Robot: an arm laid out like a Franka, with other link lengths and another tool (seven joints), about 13 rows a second.
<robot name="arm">
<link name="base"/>
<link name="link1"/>
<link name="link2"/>
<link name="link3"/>
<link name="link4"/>
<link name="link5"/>
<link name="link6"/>
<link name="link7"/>
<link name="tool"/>
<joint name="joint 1" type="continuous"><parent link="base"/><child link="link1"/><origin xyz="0.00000 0.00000 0.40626"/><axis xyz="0 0 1"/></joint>
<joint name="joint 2" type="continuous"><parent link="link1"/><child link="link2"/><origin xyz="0.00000 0.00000 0.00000" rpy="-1.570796 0.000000 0.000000"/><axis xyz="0 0 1"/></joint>
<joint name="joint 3" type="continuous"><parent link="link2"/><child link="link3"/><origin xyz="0.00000 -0.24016 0.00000" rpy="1.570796 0.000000 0.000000"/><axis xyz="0 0 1"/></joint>
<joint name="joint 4" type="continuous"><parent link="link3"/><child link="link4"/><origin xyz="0.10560 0.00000 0.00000" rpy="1.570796 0.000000 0.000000"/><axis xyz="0 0 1"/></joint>
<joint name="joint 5" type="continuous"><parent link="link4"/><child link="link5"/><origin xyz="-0.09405 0.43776 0.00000" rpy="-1.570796 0.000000 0.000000"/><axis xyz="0 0 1"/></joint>
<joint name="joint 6" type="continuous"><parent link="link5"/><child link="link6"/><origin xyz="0.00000 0.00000 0.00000" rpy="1.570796 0.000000 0.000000"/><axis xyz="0 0 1"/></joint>
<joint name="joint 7" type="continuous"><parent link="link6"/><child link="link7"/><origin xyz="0.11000 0.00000 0.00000" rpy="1.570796 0.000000 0.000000"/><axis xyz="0 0 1"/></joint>
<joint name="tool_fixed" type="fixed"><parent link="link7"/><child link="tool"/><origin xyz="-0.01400 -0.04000 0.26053" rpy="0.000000 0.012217 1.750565"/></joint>
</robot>
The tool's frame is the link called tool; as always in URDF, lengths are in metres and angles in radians. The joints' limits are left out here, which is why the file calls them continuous.
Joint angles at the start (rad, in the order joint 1, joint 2, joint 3, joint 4, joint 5, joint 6, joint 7):
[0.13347, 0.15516, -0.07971, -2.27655, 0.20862, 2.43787, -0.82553]
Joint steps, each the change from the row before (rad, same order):
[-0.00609, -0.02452, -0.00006, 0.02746, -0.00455, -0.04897, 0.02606]
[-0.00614, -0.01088, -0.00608, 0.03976, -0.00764, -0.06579, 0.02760]
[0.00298, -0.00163, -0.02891, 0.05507, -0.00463, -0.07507, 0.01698]
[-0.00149, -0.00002, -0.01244, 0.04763, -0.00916, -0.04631, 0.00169]
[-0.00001, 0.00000, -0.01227, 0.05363, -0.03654, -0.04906, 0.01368]
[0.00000, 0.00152, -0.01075, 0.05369, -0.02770, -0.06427, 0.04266]
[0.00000, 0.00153, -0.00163, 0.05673, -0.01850, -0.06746, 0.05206]
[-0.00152, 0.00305, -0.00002, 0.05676, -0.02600, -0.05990, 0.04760]
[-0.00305, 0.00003, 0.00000, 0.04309, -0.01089, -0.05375, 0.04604]
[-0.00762, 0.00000, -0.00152, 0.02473, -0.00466, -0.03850, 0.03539]
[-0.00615, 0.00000, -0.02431, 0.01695, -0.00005, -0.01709, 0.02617]
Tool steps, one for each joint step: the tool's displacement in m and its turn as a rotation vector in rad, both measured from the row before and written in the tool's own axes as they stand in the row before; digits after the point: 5 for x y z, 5 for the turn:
[0.00257, -0.01004, -0.02258, 0.00566, -0.00410, 0.02207]
[0.00474, -0.00575, -0.01992, -0.01119, -0.00988, 0.02712]
[0.01299, -0.00349, -0.02275, -0.01255, -0.00931, 0.03102]
[0.00936, -0.00656, -0.02011, 0.00063, 0.00387, 0.00280]
[0.01249, -0.00530, -0.02265, -0.00926, 0.02505, -0.00236]
[0.00843, -0.00231, -0.02099, -0.02093, 0.01243, 0.03268]
[0.00166, -0.00470, -0.02229, -0.01799, 0.00644, 0.03951]
[0.00393, -0.00372, -0.02208, -0.01556, 0.01742, 0.03405]
[0.00160, -0.00090, -0.01802, -0.01380, 0.00419, 0.04229]
[0.00423, 0.00270, -0.01004, -0.01435, -0.00133, 0.04145]
[0.01813, 0.00358, -0.00831, 0.00049, 0.00097, 0.05559]

